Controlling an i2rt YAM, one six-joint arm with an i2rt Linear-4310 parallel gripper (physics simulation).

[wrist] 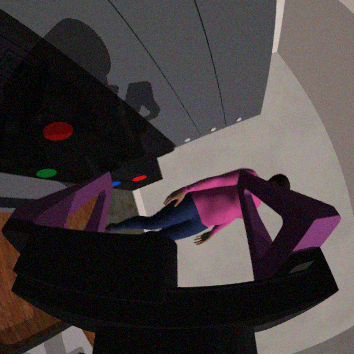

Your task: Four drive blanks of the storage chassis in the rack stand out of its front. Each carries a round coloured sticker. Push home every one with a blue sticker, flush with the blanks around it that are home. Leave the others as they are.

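The storage chassis [100, 117] shows as a very dark face at the left of the wrist view, its blank outlines hard to make out. A large red sticker [58, 131] is on it, with a green sticker [46, 173] below. Farther right, a blue sticker [116, 184] and a small red sticker [139, 178] sit side by side near the dark lower corner. The blue one is partly hidden by the left finger. My gripper [174, 177] is open, with nothing between its fingers. How far each blank stands out cannot be told.
A grey panelled surface [185, 65] with dark seams and small white dots along its edge fills the top, carrying a shadow of the arm. A person in a pink top [217, 202] and blue trousers shows beyond the fingers, before a pale surface. Brown wood [20, 290] shows at lower left.
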